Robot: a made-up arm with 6 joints. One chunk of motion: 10 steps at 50 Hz.
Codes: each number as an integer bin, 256 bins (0 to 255) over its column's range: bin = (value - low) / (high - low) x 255, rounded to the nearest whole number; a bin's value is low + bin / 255 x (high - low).
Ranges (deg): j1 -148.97..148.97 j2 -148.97..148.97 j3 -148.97..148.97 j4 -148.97..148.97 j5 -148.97..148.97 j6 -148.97..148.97
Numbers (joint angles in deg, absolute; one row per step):
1: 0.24 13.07 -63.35 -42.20 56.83 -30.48
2: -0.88 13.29 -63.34 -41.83 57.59 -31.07
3: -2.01 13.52 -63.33 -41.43 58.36 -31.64
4: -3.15 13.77 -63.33 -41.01 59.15 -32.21
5: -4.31 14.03 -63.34 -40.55 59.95 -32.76
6: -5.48 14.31 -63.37 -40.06 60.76 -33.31
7: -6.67 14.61 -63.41 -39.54 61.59 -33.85
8: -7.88 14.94 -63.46 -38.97 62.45 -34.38
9: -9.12 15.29 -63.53 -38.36 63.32 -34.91
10: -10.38 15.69 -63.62 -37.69 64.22 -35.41
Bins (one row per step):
1: 128 139 73 91 176 101
2: 127 139 73 92 177 101
3: 126 139 73 92 177 100
4: 125 139 73 92 178 100
5: 124 140 73 93 179 99
6: 123 140 73 93 180 99
7: 122 140 73 94 180 99
8: 121 140 73 94 181 98
9: 120 141 73 95 182 98
10: 119 141 73 95 182 97

